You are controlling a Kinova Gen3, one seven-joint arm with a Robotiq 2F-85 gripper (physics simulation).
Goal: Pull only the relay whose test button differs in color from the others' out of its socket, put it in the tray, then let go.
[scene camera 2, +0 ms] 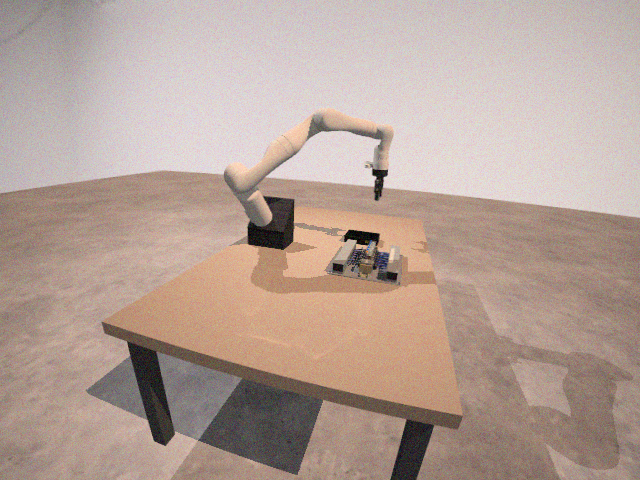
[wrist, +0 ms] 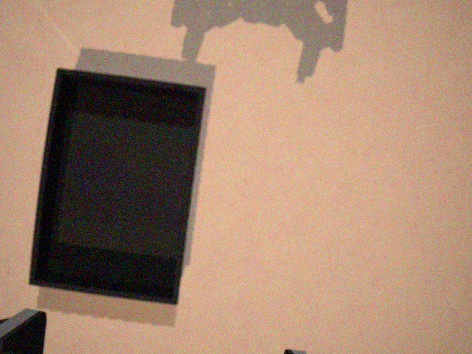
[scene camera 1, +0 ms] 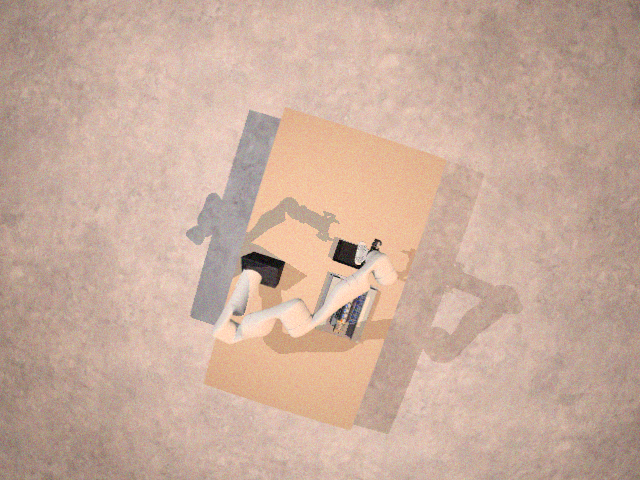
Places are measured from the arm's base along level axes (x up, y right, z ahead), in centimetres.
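Where they show: gripper, between the fingertips: (scene camera 2: 378,198); arm's base, origin of its link: (scene camera 2: 262,217) (scene camera 1: 252,275).
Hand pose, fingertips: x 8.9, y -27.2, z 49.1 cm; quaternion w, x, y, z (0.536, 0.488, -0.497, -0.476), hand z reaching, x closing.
Observation:
Each offset is from my fingertips to the top centre of the thing. "spot": to the spot under its first point. Level surfaces: height alone.
My gripper (scene camera 1: 376,242) (scene camera 2: 377,198) (wrist: 167,340) is open and empty. It hangs high above the table, beside the tray in scene camera 1. The tray @(spot: dx -17.8, dy +9.9, dz -6.2 cm) (wrist: 46,170), black and rectangular, shows whole in the wrist view, left of the middle, and no relay shows in it there. The tray also shows in scene camera 1 (scene camera 1: 345,252) and in scene camera 2 (scene camera 2: 361,235). The relays @(dx -14.4, dy +38.2, dz +0.5 cm) (scene camera 1: 340,316) (scene camera 2: 368,257) stand in a row on the panel between two grey ducts. They are too small for the colors of their test buttons to be told, and the arm hides part of the row in scene camera 1.
The panel's two grey ducts @(dx -17.0, dy +32.7, dz -9.2 cm) (scene camera 2: 344,255) @(dx -17.0, dy +33.2, dz +10.5 cm) (scene camera 2: 393,261) rise on either side of the relays, near the tray. The arm (scene camera 1: 341,297) passes over the panel. Its black base block (scene camera 1: 268,268) (scene camera 2: 279,222) stands on the wooden table @(dx -21.3 cm) (scene camera 1: 351,170) (scene camera 2: 289,315).

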